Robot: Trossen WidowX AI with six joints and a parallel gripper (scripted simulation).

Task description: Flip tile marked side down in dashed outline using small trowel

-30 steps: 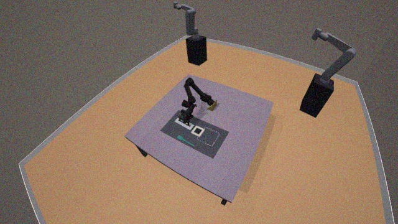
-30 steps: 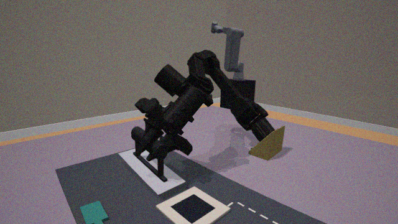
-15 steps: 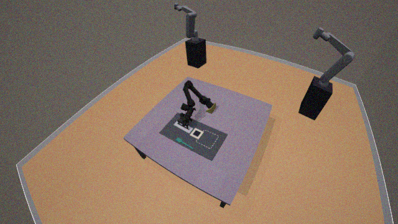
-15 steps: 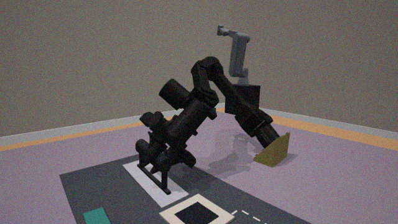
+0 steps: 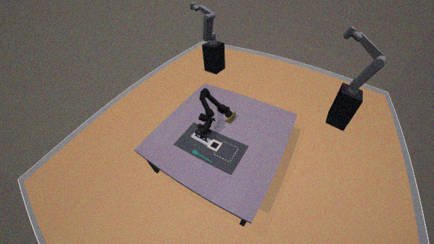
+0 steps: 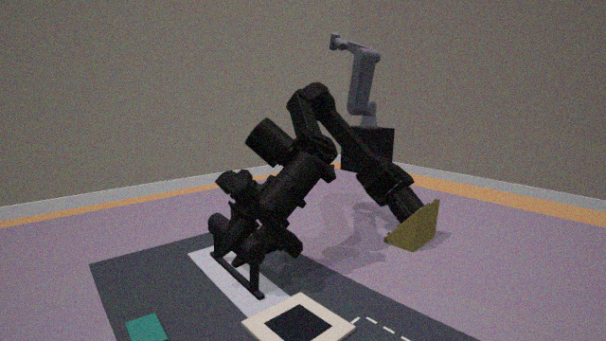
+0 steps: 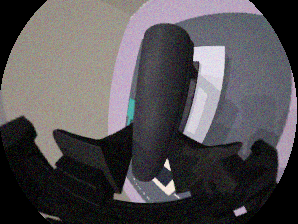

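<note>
My gripper tip is now 9 cm to the right of the dark mat, 7 cm above it and 1 cm past it. Round my gripper tip: teal trowel (13 cm ahead, 8 cm to the left, 5 cm below); then tile (13 cm to the left, 5 cm below, 4 cm behind).
</note>
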